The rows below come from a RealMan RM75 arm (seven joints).
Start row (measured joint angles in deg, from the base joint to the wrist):
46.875 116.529 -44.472 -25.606 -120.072 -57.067 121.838
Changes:
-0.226 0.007 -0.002 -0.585 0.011 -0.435 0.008
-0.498 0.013 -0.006 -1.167 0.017 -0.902 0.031
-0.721 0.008 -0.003 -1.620 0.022 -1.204 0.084
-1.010 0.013 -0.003 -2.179 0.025 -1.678 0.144
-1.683 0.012 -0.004 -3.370 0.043 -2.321 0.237
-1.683 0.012 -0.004 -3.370 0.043 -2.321 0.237
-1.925 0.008 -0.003 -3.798 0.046 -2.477 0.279
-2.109 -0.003 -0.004 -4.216 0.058 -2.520 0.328
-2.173 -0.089 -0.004 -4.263 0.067 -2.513 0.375
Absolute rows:
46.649 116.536 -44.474 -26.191 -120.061 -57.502 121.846
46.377 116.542 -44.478 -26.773 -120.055 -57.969 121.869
46.154 116.537 -44.475 -27.226 -120.050 -58.271 121.922
45.865 116.542 -44.475 -27.785 -120.047 -58.745 121.982
45.192 116.541 -44.476 -28.976 -120.029 -59.388 122.075
45.192 116.541 -44.476 -28.976 -120.029 -59.388 122.075
44.950 116.537 -44.475 -29.404 -120.026 -59.544 122.117
44.766 116.526 -44.476 -29.822 -120.014 -59.587 122.166
44.702 116.440 -44.476 -29.869 -120.005 -59.580 122.213

